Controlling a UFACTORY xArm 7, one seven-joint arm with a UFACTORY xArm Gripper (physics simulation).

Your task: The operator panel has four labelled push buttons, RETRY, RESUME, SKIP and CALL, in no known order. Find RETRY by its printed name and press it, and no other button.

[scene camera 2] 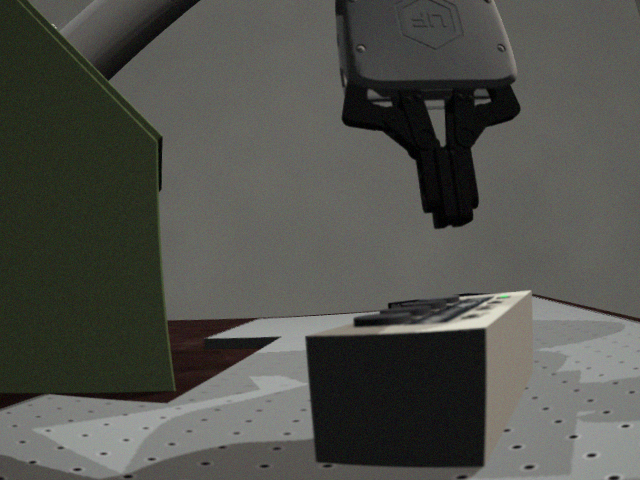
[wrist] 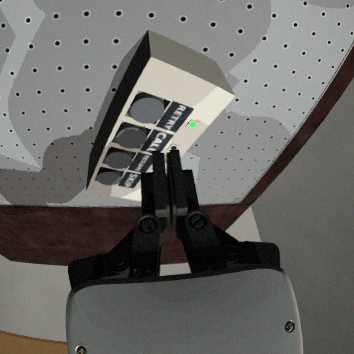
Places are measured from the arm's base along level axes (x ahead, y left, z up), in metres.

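Pixels of known places: gripper, between the fingertips: (scene camera 2: 453, 225) (wrist: 164, 164); arm's base, origin of its link: (scene camera 2: 65, 73).
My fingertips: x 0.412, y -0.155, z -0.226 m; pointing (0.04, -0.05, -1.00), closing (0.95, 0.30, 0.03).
Ahead of a thing's pixels: the offset from my fingertips to its top centre. "*": to the spot under its first point. Level surfaces: height alone.
The operator panel {dx -0.002, dy -0.039, dz -0.039 m} (scene camera 2: 398, 397) (wrist: 187, 75) is a cream and black box on the perforated table. In the wrist view its round dark buttons run in a row: RETRY {dx -0.012, dy +0.009, dz -0.039 m} (wrist: 148, 108) at the top end, then CALL {dx -0.017, dy -0.021, dz -0.039 m} (wrist: 131, 136), RESUME {dx -0.023, dy -0.050, dz -0.039 m} (wrist: 119, 159) and SKIP {dx -0.028, dy -0.080, dz -0.039 m} (wrist: 109, 176). A green light {* dx +0.027, dy -0.003, dz -0.042 m} (scene camera 2: 504, 297) (wrist: 193, 124) is lit beside the RETRY label {* dx +0.012, dy +0.006, dz -0.042 m} (wrist: 176, 116). My gripper (scene camera 2: 452, 226) (wrist: 164, 164) is shut and empty, high above the panel with a clear gap and touching no button. In the wrist view its fingers cover a bit of the panel near the RESUME label.
A tall green panel (scene camera 2: 77, 232) stands at the left in the scene view. The perforated light grey table top {dz -0.095 m} (scene camera 2: 232, 413) (wrist: 55, 55) has a dark red-brown edge (wrist: 50, 230). A flat grey plate with a dark front edge (scene camera 2: 240, 342) lies behind the panel at left.
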